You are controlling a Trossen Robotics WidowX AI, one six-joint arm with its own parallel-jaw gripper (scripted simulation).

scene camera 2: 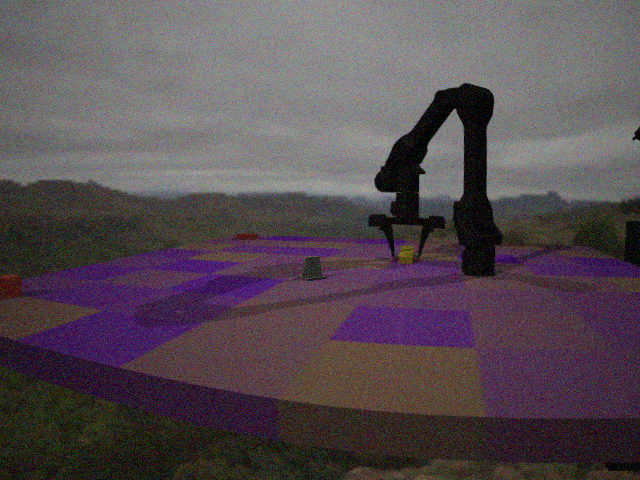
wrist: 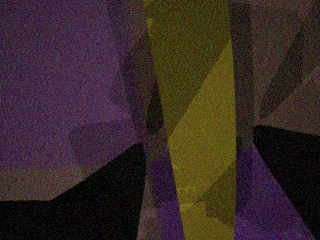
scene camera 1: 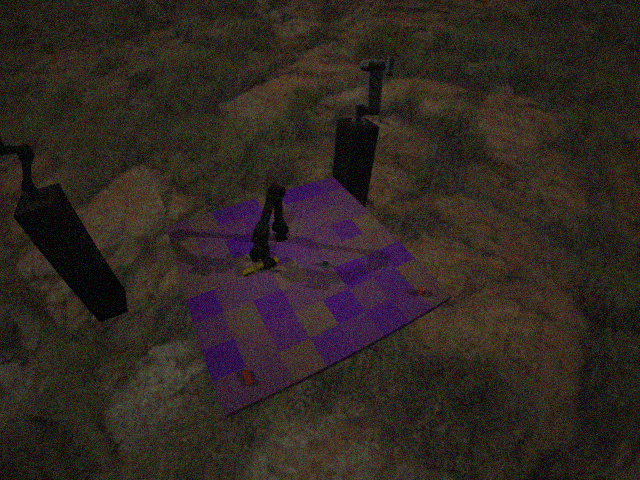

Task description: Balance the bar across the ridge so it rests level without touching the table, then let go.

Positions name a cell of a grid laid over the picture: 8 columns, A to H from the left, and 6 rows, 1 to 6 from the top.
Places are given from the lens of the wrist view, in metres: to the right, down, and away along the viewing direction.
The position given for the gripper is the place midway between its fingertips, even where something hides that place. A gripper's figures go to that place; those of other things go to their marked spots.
gripper (wrist: E4): 0.02, 0.01, 0.10
yellow bar (wrist: E2): 0.01, -0.03, 0.07
